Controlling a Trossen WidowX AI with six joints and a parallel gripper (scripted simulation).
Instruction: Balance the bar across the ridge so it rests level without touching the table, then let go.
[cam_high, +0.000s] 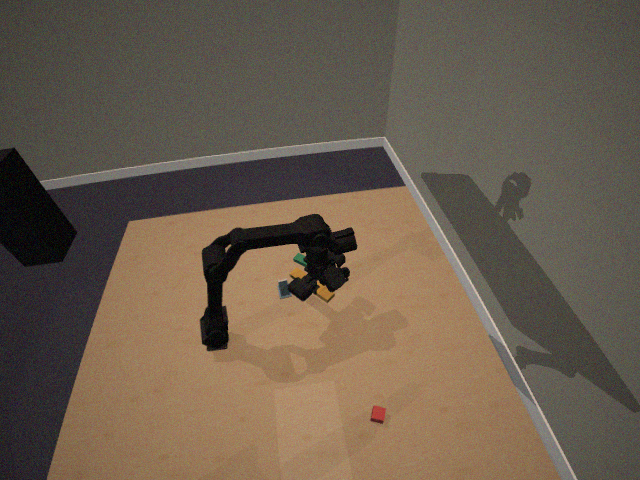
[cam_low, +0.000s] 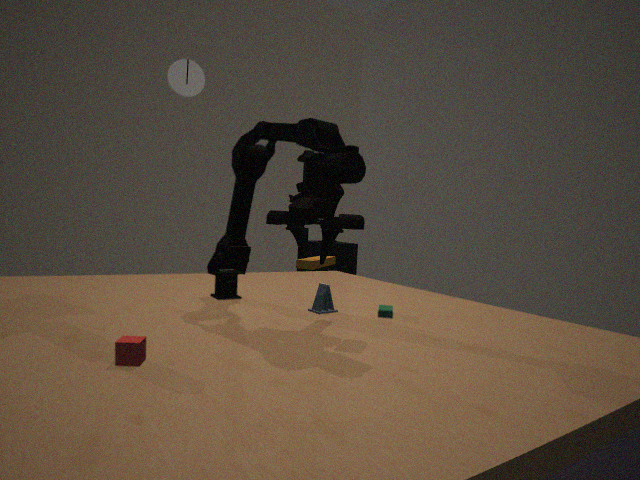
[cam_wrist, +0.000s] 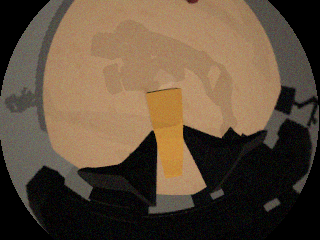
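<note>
The bar lies 2 cm to the left of my gripper tip and 2 cm behind it. The rest, counted from my gripper tip: red cube: 35 cm to the right, 11 cm below, 10 cm ahead; then small green block: 22 cm to the left, 12 cm below, 3 cm behind.
</note>
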